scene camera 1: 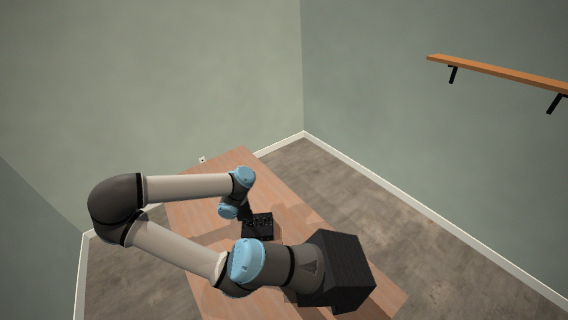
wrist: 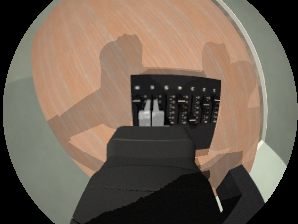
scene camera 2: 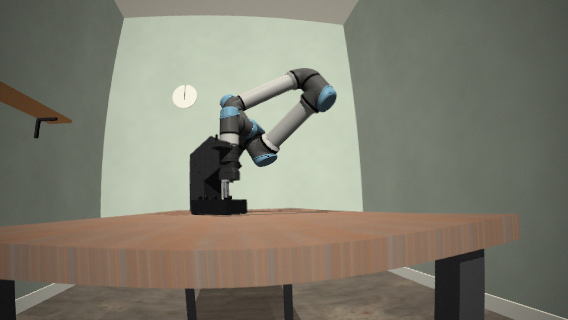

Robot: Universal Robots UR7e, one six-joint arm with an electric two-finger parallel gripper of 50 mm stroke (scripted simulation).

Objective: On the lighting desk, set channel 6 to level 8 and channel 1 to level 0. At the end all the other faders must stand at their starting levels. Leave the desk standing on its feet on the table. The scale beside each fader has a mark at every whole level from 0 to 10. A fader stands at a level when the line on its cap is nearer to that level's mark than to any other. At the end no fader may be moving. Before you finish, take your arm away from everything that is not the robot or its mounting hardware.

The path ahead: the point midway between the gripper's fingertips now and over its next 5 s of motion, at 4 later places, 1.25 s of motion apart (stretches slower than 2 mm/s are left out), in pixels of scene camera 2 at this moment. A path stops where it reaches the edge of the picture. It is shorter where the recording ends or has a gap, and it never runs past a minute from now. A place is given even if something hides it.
My gripper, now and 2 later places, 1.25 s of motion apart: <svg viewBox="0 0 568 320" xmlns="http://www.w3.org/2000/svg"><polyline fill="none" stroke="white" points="226,197 225,186 225,166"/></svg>
